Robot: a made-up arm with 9 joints. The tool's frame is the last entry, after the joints. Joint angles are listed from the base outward. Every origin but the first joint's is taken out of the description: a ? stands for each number. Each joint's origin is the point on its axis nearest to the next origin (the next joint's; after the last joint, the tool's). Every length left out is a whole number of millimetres.
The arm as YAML. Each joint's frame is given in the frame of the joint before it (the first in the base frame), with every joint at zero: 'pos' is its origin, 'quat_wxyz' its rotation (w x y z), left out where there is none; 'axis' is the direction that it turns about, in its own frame. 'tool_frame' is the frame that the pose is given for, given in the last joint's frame.
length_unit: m
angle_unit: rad
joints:
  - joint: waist
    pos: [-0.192, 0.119, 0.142]
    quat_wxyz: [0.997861, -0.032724, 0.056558, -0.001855]
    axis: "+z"
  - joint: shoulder
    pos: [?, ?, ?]
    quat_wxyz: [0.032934, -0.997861, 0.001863, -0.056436]
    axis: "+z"
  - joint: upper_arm
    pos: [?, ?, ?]
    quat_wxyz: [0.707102, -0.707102, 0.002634, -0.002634]
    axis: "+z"
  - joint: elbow
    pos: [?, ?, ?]
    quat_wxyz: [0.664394, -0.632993, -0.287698, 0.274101]
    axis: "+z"
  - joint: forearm
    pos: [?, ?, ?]
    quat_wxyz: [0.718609, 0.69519, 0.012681, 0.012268]
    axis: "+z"
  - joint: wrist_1
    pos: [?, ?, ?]
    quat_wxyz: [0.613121, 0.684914, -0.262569, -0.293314]
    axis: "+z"
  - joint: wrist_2
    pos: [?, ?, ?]
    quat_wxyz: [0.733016, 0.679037, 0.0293, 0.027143]
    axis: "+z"
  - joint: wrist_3
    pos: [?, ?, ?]
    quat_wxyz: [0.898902, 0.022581, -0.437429, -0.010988]
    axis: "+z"
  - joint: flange
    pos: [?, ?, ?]
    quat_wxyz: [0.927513, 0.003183, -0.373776, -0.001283]
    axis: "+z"
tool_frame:
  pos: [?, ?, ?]
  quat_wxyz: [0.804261, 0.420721, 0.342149, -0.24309]
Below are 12 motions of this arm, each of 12 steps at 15 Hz.
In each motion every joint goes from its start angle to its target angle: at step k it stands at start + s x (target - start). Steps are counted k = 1, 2, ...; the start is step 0. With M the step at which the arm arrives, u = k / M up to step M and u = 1 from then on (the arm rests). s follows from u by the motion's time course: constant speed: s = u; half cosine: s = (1 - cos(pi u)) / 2; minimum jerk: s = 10 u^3 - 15 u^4 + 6 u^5.
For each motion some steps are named. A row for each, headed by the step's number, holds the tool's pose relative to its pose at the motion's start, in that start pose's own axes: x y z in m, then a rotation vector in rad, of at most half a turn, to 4 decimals.
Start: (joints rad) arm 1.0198 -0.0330 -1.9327 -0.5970 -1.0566 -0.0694 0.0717 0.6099 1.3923
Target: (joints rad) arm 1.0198 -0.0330 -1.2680 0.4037 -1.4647 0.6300 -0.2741 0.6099 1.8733
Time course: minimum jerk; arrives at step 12
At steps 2, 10, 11, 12:
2: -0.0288 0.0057 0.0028 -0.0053 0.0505 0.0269
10: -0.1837 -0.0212 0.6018 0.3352 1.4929 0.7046
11: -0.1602 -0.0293 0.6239 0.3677 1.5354 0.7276
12: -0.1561 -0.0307 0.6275 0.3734 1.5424 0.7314

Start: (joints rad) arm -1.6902 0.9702 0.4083 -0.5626 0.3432 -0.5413 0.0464 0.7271 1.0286
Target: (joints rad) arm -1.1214 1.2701 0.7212 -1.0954 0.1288 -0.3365 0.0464 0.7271 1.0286
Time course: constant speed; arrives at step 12
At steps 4, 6, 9, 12:
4: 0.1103 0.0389 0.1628 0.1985 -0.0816 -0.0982
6: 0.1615 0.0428 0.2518 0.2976 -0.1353 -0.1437
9: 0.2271 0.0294 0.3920 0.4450 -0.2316 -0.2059
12: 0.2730 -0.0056 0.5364 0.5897 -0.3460 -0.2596

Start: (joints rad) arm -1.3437 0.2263 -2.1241 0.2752 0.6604 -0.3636 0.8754 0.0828 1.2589
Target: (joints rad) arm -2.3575 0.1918 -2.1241 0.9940 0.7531 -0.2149 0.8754 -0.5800 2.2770
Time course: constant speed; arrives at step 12
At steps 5, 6, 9, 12:
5: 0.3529 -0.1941 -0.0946 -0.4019 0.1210 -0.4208
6: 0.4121 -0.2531 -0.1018 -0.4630 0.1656 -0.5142
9: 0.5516 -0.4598 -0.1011 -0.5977 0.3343 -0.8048
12: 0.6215 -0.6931 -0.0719 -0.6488 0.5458 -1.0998

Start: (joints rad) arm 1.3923 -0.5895 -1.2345 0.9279 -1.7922 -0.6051 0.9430 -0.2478 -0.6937
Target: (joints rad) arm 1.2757 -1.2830 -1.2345 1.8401 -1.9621 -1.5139 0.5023 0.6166 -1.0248
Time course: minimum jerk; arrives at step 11
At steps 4, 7, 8, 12:
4: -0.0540 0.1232 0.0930 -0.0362 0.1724 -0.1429
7: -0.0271 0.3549 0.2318 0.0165 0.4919 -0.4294
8: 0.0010 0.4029 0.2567 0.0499 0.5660 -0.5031
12: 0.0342 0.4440 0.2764 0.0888 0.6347 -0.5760

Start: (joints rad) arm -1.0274 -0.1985 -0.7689 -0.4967 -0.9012 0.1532 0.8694 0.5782 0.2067
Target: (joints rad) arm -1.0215 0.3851 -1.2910 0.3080 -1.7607 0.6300 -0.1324 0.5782 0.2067
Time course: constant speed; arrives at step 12
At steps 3, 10, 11, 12:
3: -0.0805 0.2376 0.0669 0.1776 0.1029 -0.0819
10: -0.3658 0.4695 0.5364 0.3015 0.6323 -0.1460
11: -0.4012 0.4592 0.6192 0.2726 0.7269 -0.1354
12: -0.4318 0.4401 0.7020 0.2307 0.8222 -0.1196

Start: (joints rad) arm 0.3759 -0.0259 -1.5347 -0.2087 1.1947 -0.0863 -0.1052 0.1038 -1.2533
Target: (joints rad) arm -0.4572 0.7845 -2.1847 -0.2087 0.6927 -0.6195 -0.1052 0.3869 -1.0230
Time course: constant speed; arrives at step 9
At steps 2, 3, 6, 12:
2: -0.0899 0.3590 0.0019 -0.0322 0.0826 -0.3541
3: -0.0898 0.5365 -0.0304 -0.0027 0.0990 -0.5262
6: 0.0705 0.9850 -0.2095 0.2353 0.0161 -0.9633
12: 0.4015 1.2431 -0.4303 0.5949 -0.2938 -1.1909

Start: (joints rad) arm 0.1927 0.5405 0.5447 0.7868 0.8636 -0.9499 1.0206 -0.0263 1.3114
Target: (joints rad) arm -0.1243 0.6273 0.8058 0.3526 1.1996 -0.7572 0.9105 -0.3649 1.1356
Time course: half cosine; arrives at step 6
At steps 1, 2, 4, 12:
1: -0.0113 0.0311 0.0309 0.0617 0.0233 -0.0198
2: -0.0437 0.1039 0.1187 0.2175 0.1005 -0.0746
4: -0.1336 0.2222 0.3532 0.5270 0.3971 -0.2310
12: -0.1763 0.2480 0.4511 0.6044 0.5783 -0.3119

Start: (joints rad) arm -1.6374 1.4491 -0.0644 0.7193 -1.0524 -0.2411 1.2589 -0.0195 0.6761
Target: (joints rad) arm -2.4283 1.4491 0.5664 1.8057 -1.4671 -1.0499 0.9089 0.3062 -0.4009
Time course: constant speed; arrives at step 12
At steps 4, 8, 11, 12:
4: 0.0160 0.1174 0.0505 0.3231 -0.1159 -0.1259
8: 0.0616 0.2348 0.1421 0.7578 -0.2796 -0.1798
11: 0.1060 0.2983 0.2273 1.1424 -0.4256 -0.1691
12: 0.1217 0.3138 0.2572 1.2802 -0.4764 -0.1557

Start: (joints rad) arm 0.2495 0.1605 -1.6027 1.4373 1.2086 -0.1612 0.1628 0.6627 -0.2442
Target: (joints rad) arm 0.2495 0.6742 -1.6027 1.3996 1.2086 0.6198 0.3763 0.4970 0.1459
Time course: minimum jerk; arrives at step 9
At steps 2, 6, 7, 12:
2: -0.0057 0.0568 0.0115 0.0098 0.0346 -0.0722
6: 0.2329 0.5439 0.1243 0.1914 0.2765 -0.7371
7: 0.3283 0.6038 0.1448 0.2423 0.3019 -0.8584
12: 0.3881 0.6310 0.1564 0.2736 0.3131 -0.9271

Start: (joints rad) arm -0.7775 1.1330 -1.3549 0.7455 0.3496 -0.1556 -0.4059 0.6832 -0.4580
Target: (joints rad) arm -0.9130 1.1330 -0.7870 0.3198 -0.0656 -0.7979 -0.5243 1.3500 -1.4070
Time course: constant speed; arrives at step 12
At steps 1, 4, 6, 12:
1: 0.0019 -0.0027 0.0201 0.0338 0.0038 -0.0236
4: 0.0207 0.0000 0.0722 0.1348 0.0008 -0.1138
6: 0.0438 0.0078 0.0987 0.1995 -0.0160 -0.1869
12: 0.1568 0.0342 0.1394 0.3667 -0.1534 -0.4367

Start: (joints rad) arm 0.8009 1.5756 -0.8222 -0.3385 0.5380 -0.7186 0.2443 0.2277 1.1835
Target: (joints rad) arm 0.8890 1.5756 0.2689 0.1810 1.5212 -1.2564 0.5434 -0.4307 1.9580
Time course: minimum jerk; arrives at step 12
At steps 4, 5, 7, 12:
4: 0.0486 -0.2216 -0.3039 -0.4981 0.2247 -0.1564
5: 0.0160 -0.4243 -0.4391 -0.8141 0.3934 -0.2459
7: -0.2027 -0.9060 -0.4856 -1.4879 0.8370 -0.4142
12: -0.5207 -1.2392 -0.1368 -2.1648 1.4564 -0.5521

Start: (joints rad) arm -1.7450 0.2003 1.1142 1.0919 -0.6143 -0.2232 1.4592 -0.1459 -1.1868
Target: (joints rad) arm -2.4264 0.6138 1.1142 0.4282 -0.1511 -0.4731 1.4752 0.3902 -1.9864
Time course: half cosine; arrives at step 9
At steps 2, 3, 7, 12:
2: -0.0140 0.0081 0.0001 0.0830 0.0159 -0.0895
3: -0.0319 0.0182 -0.0030 0.1745 0.0198 -0.1970
7: -0.1466 0.1048 -0.0316 0.5265 -0.1627 -0.7769
12: -0.1712 0.1314 -0.0345 0.5696 -0.2316 -0.8946

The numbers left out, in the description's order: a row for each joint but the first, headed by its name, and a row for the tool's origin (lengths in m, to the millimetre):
shoulder: -0.026 -0.022 0.0
upper_arm: 0.023 0.036 0.0
elbow: 0.052 -0.045 0.0
forearm: 0.032 -0.04 0.0
wrist_1: -0.367 -0.165 0.0
wrist_2: -0.024 0.328 0.0
wrist_3: -0.119 -0.03 0.0
flange: -0.336 0.178 0.0
tool: -0.01 0.074 0.0

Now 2 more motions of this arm.
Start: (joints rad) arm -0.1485 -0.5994 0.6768 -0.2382 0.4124 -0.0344 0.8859 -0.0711 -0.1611
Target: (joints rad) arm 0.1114 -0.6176 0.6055 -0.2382 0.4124 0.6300 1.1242 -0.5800 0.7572
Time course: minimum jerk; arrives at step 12
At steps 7, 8, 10, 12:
7: 0.0609 0.3413 -0.0871 0.0131 0.1242 -0.1789
8: 0.0841 0.4108 -0.0811 0.0235 0.1758 -0.2142
10: 0.1177 0.4944 -0.0621 0.0420 0.2543 -0.2543
12: 0.1250 0.5106 -0.0568 0.0466 0.2720 -0.2615

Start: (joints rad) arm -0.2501 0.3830 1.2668 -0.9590 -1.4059 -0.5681 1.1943 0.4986 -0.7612
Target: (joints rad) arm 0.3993 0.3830 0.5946 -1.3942 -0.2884 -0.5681 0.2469 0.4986 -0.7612
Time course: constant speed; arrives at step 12
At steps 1, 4, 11, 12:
1: 0.0366 -0.0394 -0.0352 -0.0665 -0.1108 0.0550
4: 0.1877 -0.1322 -0.1486 -0.2098 -0.4773 0.1796
11: 0.6363 -0.1394 -0.3551 -0.3348 -1.3511 0.0645
12: 0.6911 -0.1257 -0.3719 -0.3504 -1.4536 -0.0069

